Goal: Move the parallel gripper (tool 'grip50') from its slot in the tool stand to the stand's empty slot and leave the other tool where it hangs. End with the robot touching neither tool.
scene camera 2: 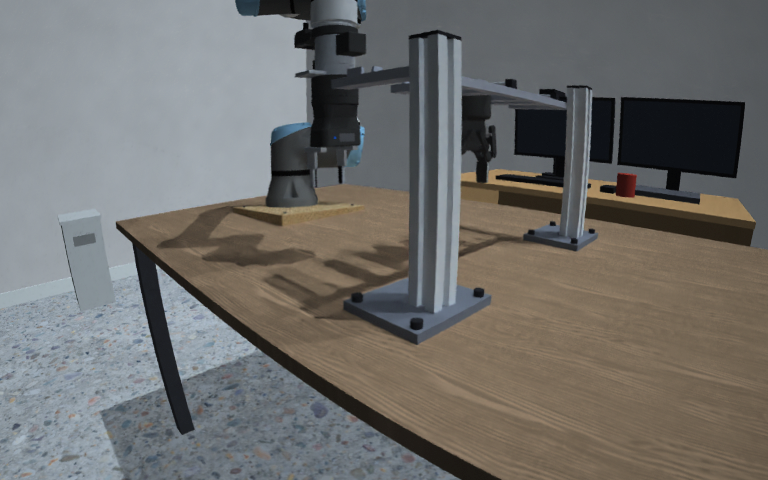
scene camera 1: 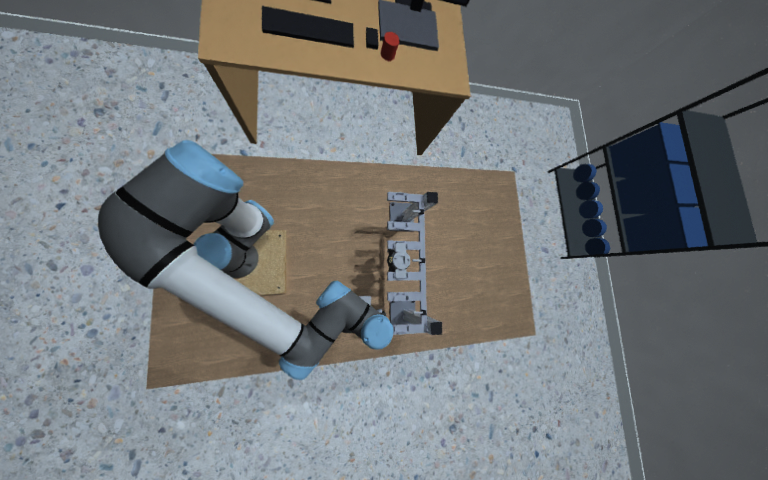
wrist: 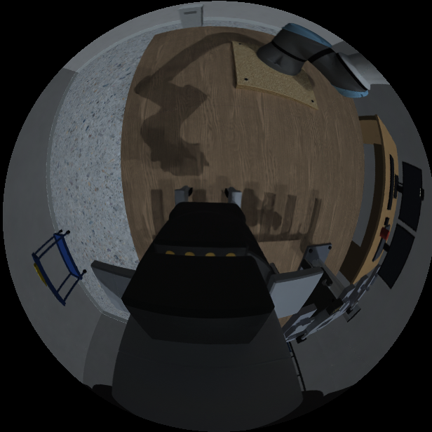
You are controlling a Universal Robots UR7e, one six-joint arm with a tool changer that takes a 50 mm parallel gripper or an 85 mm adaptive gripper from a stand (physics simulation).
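Places are measured from the arm's base along level axes (x ahead, y left, z up), in centimetres.
Pixels of known places: hand, its tool point: (scene camera 2: 334, 66); arm's base, origin of its link: (scene camera 2: 291, 204) (scene camera 1: 238, 259).
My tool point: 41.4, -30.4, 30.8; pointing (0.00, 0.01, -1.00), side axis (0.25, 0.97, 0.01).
For each thing: its top centre in the pictures, then the offset to it from my tool point, as dx, dy, dz. "pt": a spot on its surface instead. Level surfaces: height alone.
- far end slot, a spot on its surface: (scene camera 1: 403, 225) pt +21.4, +26.3, -3.6
- stand's far post, a spot on its surface: (scene camera 2: 574, 164) pt +33.4, +32.7, -15.9
- table, height of its surface: dz -31.8
The parallel gripper (scene camera 2: 328, 176) (wrist: 208, 195) is mounted on my wrist, its fingers pointing down, apart and empty. It is in front of the stand's near end slot (scene camera 1: 404, 296) (wrist: 295, 295), at about rack height; in the top view my wrist covers it. That slot's two arms show on either side of it in the wrist view. The tool stand (scene camera 1: 422, 237) (scene camera 2: 433, 169) has three slots. The other tool, the adaptive gripper (scene camera 1: 400, 259) (scene camera 2: 478, 133), hangs in the middle slot. The far end slot (scene camera 1: 403, 225) holds no tool.
The stand's far post (scene camera 2: 574, 164) stands on the table (scene camera 1: 475, 254) (scene camera 2: 566, 339). The robot's base board (scene camera 1: 274, 266) (scene camera 2: 294, 212) is behind the gripper. A desk (scene camera 1: 317, 67) with monitors and a red cup (scene camera 1: 389, 46) (scene camera 2: 625, 185) stands beyond the table. A rack with blue bins is at the right.
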